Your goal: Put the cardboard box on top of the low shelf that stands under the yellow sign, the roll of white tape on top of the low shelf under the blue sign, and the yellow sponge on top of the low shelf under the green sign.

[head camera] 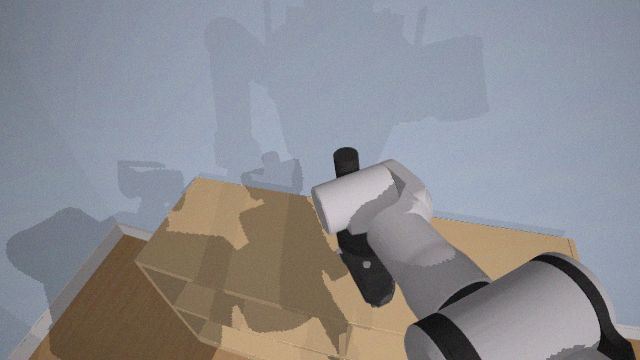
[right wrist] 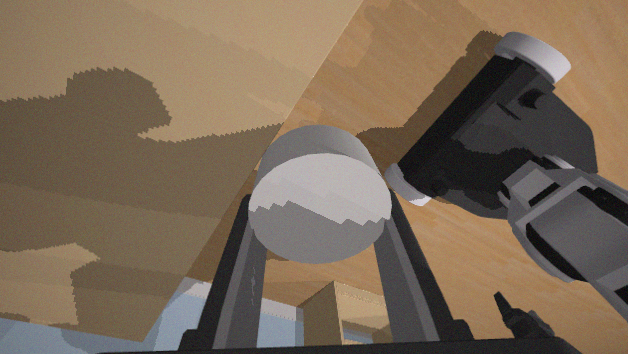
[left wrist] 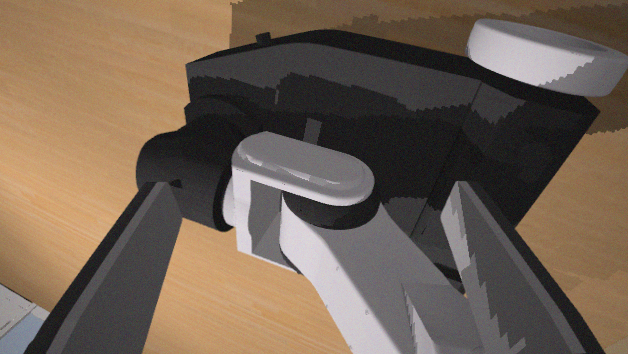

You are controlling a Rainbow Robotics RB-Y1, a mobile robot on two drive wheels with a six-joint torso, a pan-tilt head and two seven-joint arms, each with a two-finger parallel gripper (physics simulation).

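Seen in the pictures: left gripper, between the fingertips: [right wrist: 513, 302] [left wrist: 313, 200]; right gripper, between the fingertips: [head camera: 369, 292] [right wrist: 318, 205]; robot's base, origin of its link: [right wrist: 445, 118].
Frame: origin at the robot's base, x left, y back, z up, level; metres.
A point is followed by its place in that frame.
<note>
My right gripper [right wrist: 318, 205] {y -0.622, x 0.016, z 0.776 m} is shut on the roll of white tape [right wrist: 320, 172] {y -0.639, x -0.011, z 0.795 m}; its round white face fills the space between the fingertips. Behind it in the right wrist view, the edge of a low wooden shelf [right wrist: 210, 55] {y -0.713, x 0.029, z 0.611 m} [head camera: 207, 195] {y -0.961, x 0.568, z 0.611 m} runs diagonally, with the shelf's top at the left. In the head view my right arm reaches over this shelf and its gripper's fingers and the tape cannot be made out. My left gripper [left wrist: 313, 200] {y 0.192, x 0.265, z 0.539 m} is open and empty, pointing down past the robot's base. The cardboard box, the yellow sponge and the coloured signs do not show.
A blue wall [head camera: 540, 150] {y -1.007, x -0.373, z 0.865 m} stands behind the shelf. Open compartments show along the shelf's front. Another wooden shelf unit [right wrist: 320, 320] {y 0.194, x 1.277, z 0.171 m} stands farther off at the bottom of the right wrist view. The robot's black wheeled base [left wrist: 400, 145] {y 0.149, x 0.099, z 0.169 m} [right wrist: 465, 135] {y -0.050, x -0.002, z 0.191 m} stands on the wooden floor [left wrist: 100, 75] {y 1.015, x -0.019, z 0.001 m} [right wrist: 420, 25] {y -0.308, x -0.174, z 0.001 m}.
</note>
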